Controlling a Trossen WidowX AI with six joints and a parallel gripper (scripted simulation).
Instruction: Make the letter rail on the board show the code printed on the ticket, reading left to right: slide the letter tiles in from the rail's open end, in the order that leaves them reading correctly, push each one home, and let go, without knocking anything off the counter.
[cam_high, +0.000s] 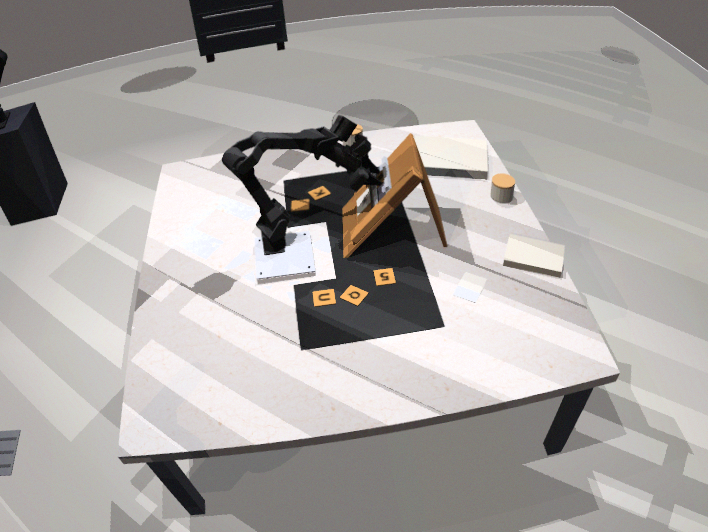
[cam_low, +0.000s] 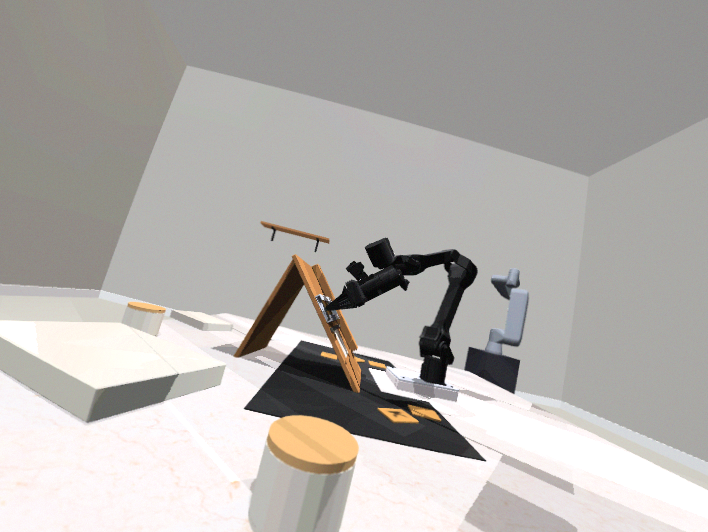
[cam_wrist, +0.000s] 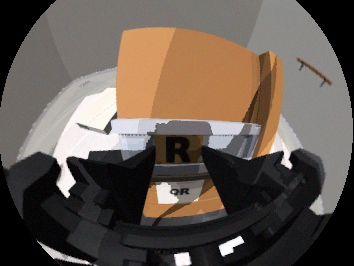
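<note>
The white ticket is 7 cm below my gripper tip and 5 cm behind it. Round my gripper tip: orange letter tile (right at my gripper tip); black mat (16 cm below, 15 cm behind, 8 cm to the right); white card (35 cm to the right, 18 cm ahead, 16 cm below).
</note>
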